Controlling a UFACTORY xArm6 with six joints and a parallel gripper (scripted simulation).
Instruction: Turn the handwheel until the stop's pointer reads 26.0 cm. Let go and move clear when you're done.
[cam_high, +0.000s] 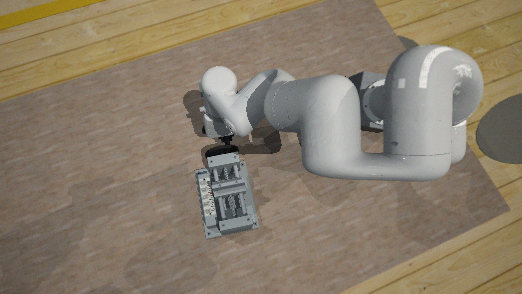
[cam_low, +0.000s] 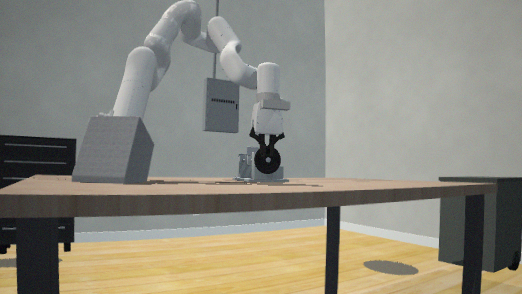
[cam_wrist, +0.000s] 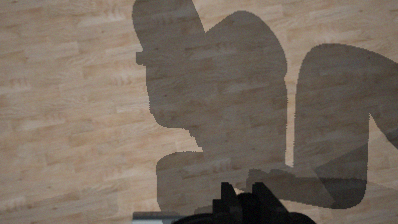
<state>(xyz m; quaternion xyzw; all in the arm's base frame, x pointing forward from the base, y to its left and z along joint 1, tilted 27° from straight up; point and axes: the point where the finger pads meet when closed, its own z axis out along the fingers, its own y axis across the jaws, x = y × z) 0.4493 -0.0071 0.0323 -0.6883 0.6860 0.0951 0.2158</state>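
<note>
My hand is 2 cm to the right of the handwheel and 1 cm above it. Also, from my hand: stop carriage: 15 cm to the left, 2 cm ahead, 1 cm below.
</note>
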